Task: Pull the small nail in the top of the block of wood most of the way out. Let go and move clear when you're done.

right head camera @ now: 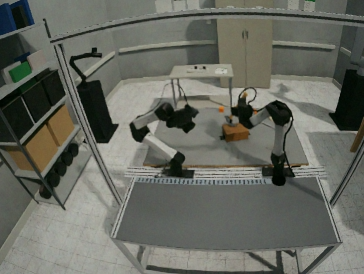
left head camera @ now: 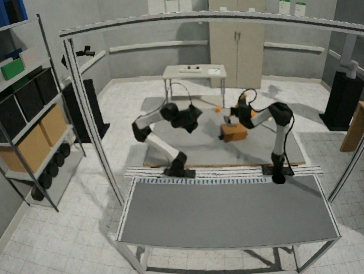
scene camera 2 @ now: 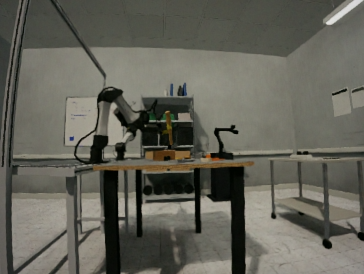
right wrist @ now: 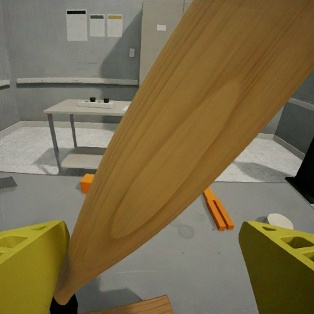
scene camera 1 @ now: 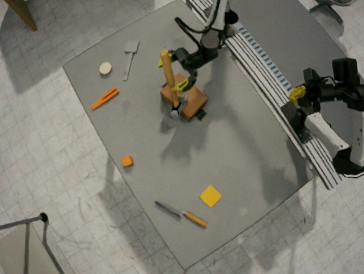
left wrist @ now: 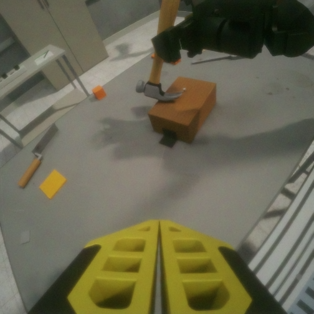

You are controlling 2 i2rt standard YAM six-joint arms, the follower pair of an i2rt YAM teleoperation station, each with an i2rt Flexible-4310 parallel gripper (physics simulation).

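Places are measured from the left arm's base along level axes (x ahead, y left, z up), in centimetres.
Pixels of known places: left gripper, fingertip midpoint: [right head camera: 194, 124] [left head camera: 196, 124] [scene camera 1: 288, 97]; right gripper, fingertip midpoint: [scene camera 2: 170, 129] [scene camera 1: 165, 78]; left arm's base, link origin: [right head camera: 177, 173] [left head camera: 179, 174] [scene camera 1: 296, 123]; right arm's base, link origin: [right head camera: 277, 172] [left head camera: 276, 171] [scene camera 2: 96, 162].
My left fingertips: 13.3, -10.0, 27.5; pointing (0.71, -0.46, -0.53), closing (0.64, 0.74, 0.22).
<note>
Ahead of a thing's pixels: the offset from my left fingertips to its top centre, as dx, dy, dz. "spot": to the spot under its first point.
The wooden block @(+26.0, -24.2, -20.1) [left wrist: 187, 107] [scene camera 1: 196, 101] [left head camera: 234, 133] [right head camera: 236, 133] [scene camera 2: 164, 154] lies on the table. The claw hammer [left wrist: 156, 72] [scene camera 1: 169, 75] [right wrist: 190, 110] has its head on the block's top near one edge, handle rising at a tilt. A small pale nail head [left wrist: 184, 90] shows at the claw tips; how far the nail stands out is too small to tell. My right gripper [scene camera 1: 173, 72] [right wrist: 153, 231] is open, its fingers on either side of the handle; the handle passes close to one finger in the right wrist view. My left gripper [left wrist: 158, 227] is shut and empty, away from the block.
A black piece [left wrist: 168, 137] sits at the block's end. On the table are an orange cube @(+59.5, -12.7, -23.6) [scene camera 1: 127, 161], an orange forked piece @(+56.2, -42.8, -25.8) [scene camera 1: 105, 98], a pale disc @(+49.4, -55.8, -24.9) [scene camera 1: 105, 68], a spatula @(+38.1, -54.4, -25.6) [scene camera 1: 131, 47], a yellow square @(spot: +37.3, +16.6, -26.4) [scene camera 1: 210, 196] and a wood-handled trowel @(+50.7, +16.2, -23.1) [scene camera 1: 195, 219].
</note>
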